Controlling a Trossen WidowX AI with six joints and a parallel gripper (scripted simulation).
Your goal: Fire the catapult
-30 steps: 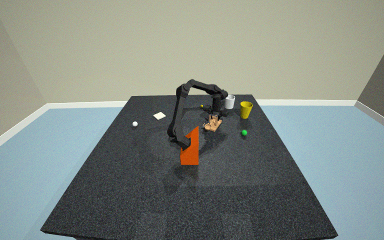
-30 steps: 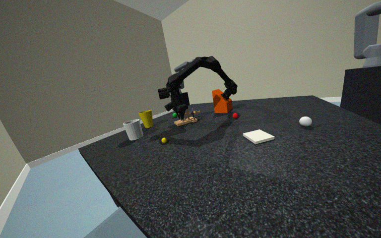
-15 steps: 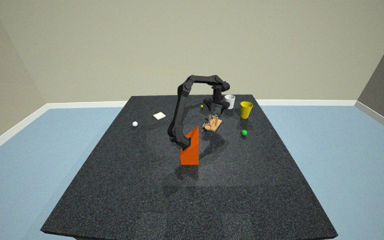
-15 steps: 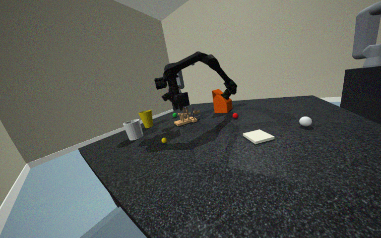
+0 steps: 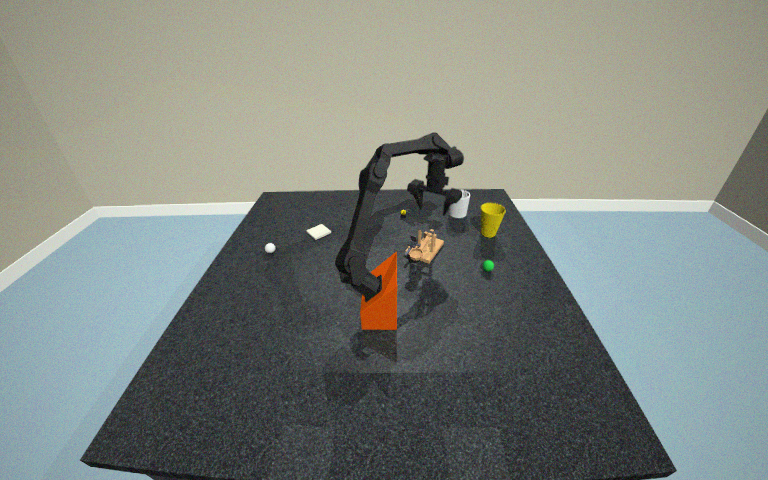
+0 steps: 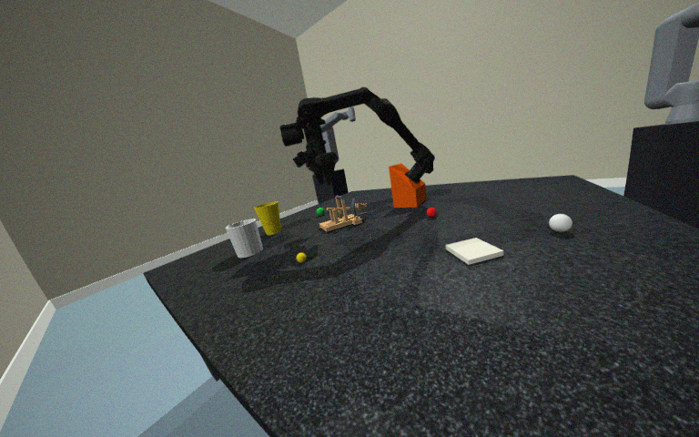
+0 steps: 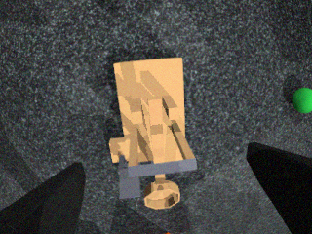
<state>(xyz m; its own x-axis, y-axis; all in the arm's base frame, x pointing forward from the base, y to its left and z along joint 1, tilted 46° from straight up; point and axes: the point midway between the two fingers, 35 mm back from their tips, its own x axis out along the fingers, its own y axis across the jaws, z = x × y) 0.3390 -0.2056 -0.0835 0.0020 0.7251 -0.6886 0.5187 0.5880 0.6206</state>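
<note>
Now: the red ball 32 cm to the left of my gripper tip, 14 cm below it and 12 cm behind it. Also, from my gripper tip: yellow cup 26 cm to the right, 13 cm below, 9 cm ahead; then green ball 19 cm to the right, 14 cm below, 14 cm behind; then wooden catapult 11 cm below, 5 cm to the left, 5 cm behind.
</note>
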